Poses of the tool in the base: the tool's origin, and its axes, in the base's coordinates. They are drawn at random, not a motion.
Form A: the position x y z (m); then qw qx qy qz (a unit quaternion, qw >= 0).
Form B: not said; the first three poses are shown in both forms.
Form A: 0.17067 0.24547 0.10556 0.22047 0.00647 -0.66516 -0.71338
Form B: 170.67 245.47 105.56 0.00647 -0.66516 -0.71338 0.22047
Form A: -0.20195 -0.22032 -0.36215 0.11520 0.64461 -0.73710 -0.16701
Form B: -201.95 -220.32 -362.15 0.64461 -0.73710 -0.16701 0.11520
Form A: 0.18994 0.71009 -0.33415 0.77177 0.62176 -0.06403 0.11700
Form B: 189.94 710.09 -334.15 0.62176 -0.06403 0.11700 0.77177
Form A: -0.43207 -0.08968 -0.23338 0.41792 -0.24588 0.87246 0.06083
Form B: -432.07 -89.68 -233.38 -0.24588 0.87246 0.06083 0.41792
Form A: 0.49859 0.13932 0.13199 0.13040 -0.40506 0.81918 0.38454
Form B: 498.59 139.32 131.99 -0.40506 0.81918 0.38454 0.13040
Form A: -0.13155 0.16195 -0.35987 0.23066 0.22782 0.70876 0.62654
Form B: -131.55 161.95 -359.87 0.22782 0.70876 0.62654 0.23066
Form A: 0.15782 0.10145 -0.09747 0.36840 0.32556 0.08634 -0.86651
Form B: 157.82 101.45 -97.47 0.32556 0.08634 -0.86651 0.36840
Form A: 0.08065 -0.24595 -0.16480 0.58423 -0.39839 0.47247 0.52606
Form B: 80.65 -245.95 -164.80 -0.39839 0.47247 0.52606 0.58423
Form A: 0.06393 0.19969 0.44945 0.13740 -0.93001 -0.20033 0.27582
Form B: 63.93 199.69 449.45 -0.93001 -0.20033 0.27582 0.13740
